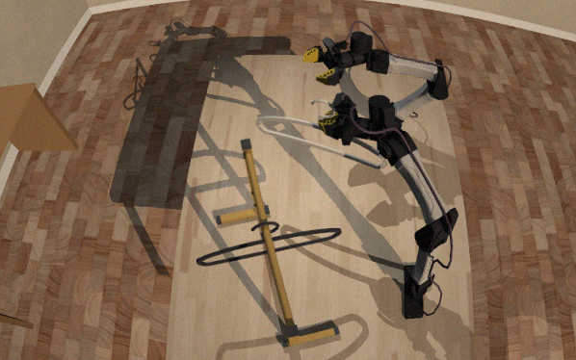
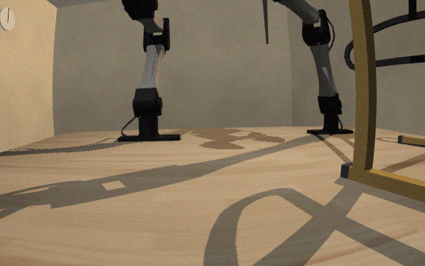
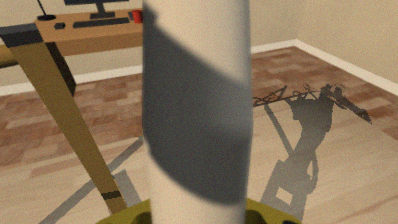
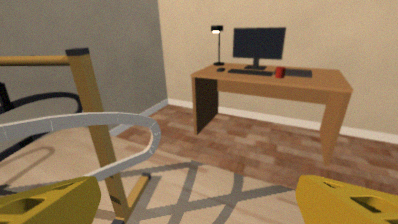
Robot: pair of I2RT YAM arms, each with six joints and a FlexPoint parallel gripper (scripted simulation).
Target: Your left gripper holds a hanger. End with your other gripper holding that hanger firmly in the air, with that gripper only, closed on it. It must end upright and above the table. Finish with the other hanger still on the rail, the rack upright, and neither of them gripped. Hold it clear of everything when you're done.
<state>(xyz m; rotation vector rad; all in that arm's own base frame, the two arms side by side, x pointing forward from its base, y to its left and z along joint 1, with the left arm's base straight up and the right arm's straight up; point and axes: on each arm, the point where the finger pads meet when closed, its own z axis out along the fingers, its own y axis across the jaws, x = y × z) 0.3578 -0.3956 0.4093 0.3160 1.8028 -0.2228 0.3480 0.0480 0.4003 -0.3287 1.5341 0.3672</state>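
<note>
Right now the white hanger is 2 cm below my left hand. From my left hand the other things lie so: dark hanger (15 cm ahead, 30 cm to the left, 9 cm below); then rack (15 cm ahead, 32 cm to the left, 19 cm below).
</note>
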